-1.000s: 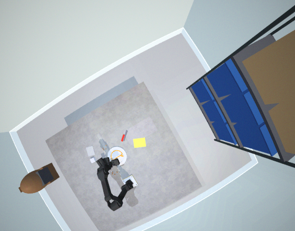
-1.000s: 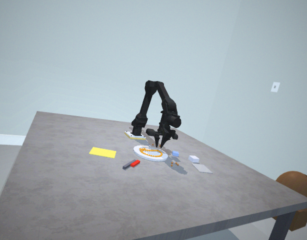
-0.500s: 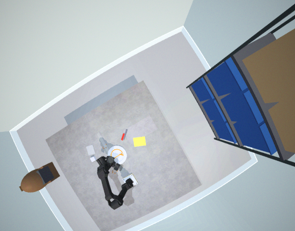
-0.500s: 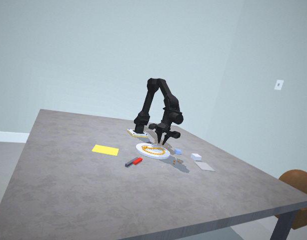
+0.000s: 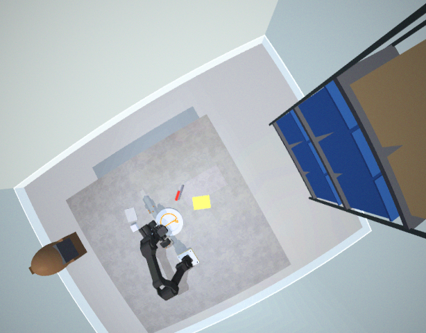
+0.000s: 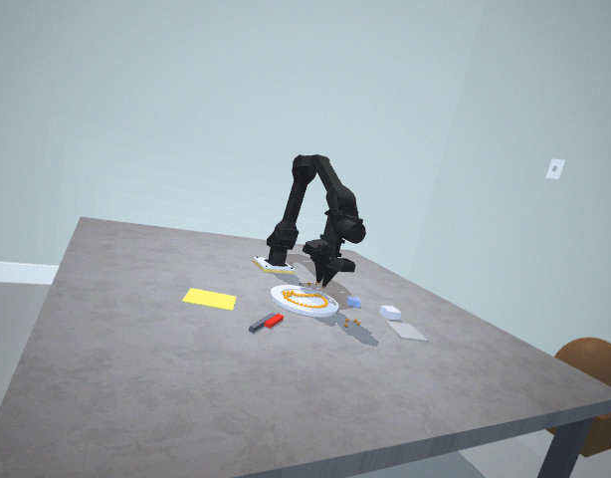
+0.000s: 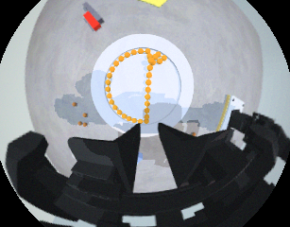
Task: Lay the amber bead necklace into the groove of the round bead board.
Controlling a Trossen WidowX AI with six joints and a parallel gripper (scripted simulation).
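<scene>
The round white bead board lies 5 cm to the right of my gripper tip and 4 cm below it. From my gripper tip the other things lie so: white block 18 cm to the left, 14 cm ahead, 4 cm below; then blue block 11 cm to the left, 4 cm below, 4 cm ahead; then grey tool 24 cm to the right, 11 cm ahead, 5 cm below.
</scene>
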